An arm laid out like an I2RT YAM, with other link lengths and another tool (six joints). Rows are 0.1 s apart.
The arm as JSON. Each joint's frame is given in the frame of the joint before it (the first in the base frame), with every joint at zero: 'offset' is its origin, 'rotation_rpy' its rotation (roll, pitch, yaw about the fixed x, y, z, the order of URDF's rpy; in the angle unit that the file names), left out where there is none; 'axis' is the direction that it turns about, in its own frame. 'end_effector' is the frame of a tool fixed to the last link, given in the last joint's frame.
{
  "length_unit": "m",
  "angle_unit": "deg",
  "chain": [
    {
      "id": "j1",
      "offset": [
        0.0,
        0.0,
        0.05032
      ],
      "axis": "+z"
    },
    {
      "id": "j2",
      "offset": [
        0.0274,
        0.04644,
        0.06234
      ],
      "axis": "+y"
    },
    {
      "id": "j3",
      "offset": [
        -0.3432,
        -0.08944,
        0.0
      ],
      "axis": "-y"
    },
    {
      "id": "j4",
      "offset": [
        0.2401,
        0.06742,
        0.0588
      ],
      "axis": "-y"
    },
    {
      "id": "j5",
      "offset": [
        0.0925,
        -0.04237,
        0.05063
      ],
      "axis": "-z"
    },
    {
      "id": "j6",
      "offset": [
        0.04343,
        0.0,
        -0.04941
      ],
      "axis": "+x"
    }
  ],
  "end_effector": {
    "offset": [
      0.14,
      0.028,
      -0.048
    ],
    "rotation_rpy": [
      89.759,
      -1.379,
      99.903
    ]
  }
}
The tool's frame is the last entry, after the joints.
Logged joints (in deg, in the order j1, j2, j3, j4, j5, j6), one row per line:
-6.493 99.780 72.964 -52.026 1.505 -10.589
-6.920 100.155 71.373 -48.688 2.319 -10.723
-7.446 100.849 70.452 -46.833 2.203 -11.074
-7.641 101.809 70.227 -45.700 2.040 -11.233
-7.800 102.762 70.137 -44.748 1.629 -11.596
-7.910 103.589 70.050 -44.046 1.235 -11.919
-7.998 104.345 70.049 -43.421 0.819 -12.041
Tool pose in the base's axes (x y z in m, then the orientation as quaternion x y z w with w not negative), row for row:
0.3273 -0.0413 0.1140 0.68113 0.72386 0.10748 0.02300
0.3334 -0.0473 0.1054 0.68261 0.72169 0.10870 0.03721
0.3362 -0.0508 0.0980 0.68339 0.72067 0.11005 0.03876
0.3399 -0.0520 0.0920 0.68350 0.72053 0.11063 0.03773
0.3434 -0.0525 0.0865 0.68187 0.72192 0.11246 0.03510
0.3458 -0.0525 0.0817 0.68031 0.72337 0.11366 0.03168
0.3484 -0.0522 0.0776 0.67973 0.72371 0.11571 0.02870
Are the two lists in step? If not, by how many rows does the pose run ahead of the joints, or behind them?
They are in step.
